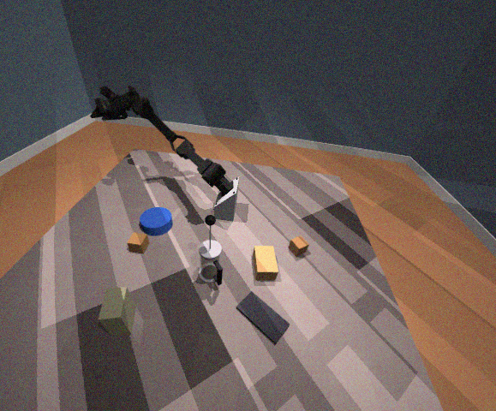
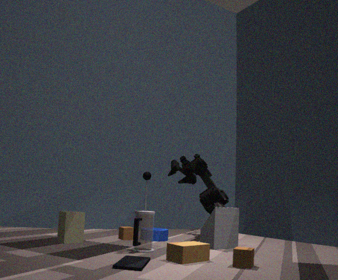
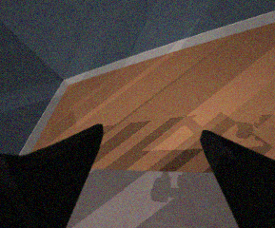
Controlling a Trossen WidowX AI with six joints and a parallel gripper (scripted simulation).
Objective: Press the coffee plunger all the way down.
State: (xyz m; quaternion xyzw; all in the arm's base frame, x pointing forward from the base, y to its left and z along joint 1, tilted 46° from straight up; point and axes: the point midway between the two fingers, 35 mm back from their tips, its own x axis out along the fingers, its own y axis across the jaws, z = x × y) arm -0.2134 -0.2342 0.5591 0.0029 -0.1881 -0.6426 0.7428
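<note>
Right now my gripper tip is 59 cm short of the coffee press, 55 cm to the right of it and 17 cm above it. Also, from my gripper tip: blue disc (36 cm ahead, 31 cm to the left, 27 cm below); dark flat slab (73 cm ahead, 70 cm to the left, 29 cm below).
</note>
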